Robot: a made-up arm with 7 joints. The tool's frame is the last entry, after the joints.
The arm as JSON. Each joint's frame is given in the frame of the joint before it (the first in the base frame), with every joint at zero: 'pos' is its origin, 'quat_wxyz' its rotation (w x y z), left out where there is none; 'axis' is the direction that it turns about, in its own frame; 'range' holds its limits. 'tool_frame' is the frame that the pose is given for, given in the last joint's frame.
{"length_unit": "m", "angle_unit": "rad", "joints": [
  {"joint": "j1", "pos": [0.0, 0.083, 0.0], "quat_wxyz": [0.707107, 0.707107, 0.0, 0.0], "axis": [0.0, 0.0, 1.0], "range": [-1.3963, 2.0]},
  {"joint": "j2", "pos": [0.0, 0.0, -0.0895], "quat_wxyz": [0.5, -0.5, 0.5, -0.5], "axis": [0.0, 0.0, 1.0], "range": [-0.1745, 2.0]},
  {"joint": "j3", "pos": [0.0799, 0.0, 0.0], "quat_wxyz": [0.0, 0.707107, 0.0, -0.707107], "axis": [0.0, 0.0, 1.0], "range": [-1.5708, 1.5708]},
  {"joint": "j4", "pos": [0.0, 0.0, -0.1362], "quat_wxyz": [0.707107, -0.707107, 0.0, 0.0], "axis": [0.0, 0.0, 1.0], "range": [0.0, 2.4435]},
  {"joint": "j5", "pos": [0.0, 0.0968, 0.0], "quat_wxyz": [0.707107, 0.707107, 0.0, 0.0], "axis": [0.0, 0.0, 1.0], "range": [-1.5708, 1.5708]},
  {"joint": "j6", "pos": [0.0, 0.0, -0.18], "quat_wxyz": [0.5, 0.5, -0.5, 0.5], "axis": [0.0, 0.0, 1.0], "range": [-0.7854, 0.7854]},
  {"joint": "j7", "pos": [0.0, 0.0, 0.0], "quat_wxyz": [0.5, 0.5, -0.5, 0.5], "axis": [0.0, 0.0, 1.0], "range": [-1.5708, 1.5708]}
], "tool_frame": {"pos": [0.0, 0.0, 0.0], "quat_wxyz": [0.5, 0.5, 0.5, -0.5]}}
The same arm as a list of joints. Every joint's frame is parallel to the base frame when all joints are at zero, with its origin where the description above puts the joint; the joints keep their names.
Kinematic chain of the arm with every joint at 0, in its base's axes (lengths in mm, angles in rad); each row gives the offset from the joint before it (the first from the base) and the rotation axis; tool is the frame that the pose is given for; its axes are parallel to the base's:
j1: xyz 0 83 0 axis -y
j2: xyz 0 89.5 0 axis +x
j3: xyz 0 0 -79.9 axis +z
j4: xyz 0 0 -136.2 axis -y
j5: xyz 0 0 -96.8 axis +z
j6: xyz 0 0 -180 axis +y
j7: xyz 0 0 0 axis -x
tool: xyz 0 0 0
Joint limits (rad, base to tool): -1.3963..2 -0.1745..2 -1.5708..1.5708 0..2.4435 -1.5708..1.5708 -0.7854..0.7854 -1.5708..1.5708

